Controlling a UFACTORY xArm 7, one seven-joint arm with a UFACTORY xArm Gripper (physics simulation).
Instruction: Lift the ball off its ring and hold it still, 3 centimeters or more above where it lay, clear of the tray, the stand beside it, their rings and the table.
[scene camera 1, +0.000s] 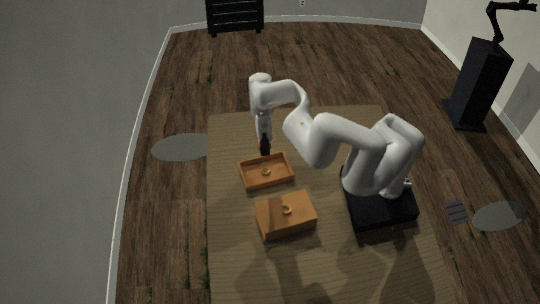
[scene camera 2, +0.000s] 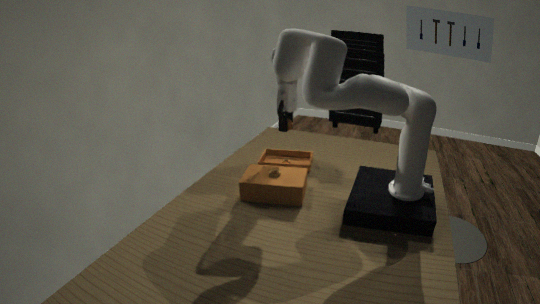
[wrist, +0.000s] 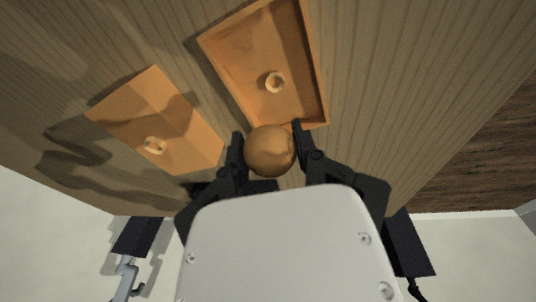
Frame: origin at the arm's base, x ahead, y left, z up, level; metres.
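Seen in the pictures: gripper, between the fingertips: (scene camera 1: 264, 150) (scene camera 2: 285, 130) (wrist: 268, 135); arm's base, origin of its link: (scene camera 1: 389, 185) (scene camera 2: 406, 190).
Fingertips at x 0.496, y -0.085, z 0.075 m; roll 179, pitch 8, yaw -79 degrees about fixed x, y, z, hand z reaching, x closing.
Offsets run from my fingertips to a thing's top centre. "*": to the spot under its first point. Level surfaces: height alone.
The orange-brown ball @(0.000 m ahead, 0.003 m right, 0.044 m up) (wrist: 270, 151) is between the two black fingers of my gripper (scene camera 1: 265, 146) (scene camera 2: 285, 124) (wrist: 268, 135), which is shut on it. The fingers hide most of it in the scene views. Gripper and ball hang high above the table, near the tray's far side, touching neither tray nor stand. The shallow orange tray @(0.003 m back, 0.001 m right, 0.104 m down) (scene camera 1: 270, 184) (scene camera 2: 288, 151) (wrist: 316, 65) has an empty ring @(* 0.007 m back, 0.013 m left, 0.124 m down) (scene camera 1: 266, 174) (wrist: 267, 84) on its floor. The orange block-like stand (scene camera 1: 300, 202) (scene camera 2: 272, 192) (wrist: 145, 95) beside it has an empty ring (scene camera 1: 283, 212) (wrist: 147, 144) on top.
The wooden table @(0.132 m down) (scene camera 1: 230, 270) (scene camera 2: 165, 240) carries tray, stand and the arm's black base (scene camera 1: 382, 215) (scene camera 2: 390, 220), which is to their right. A black cabinet (scene camera 1: 235, 15) (scene camera 2: 375, 50) stands on the floor beyond the table. A dark pedestal (scene camera 1: 480, 80) stands at the far right.
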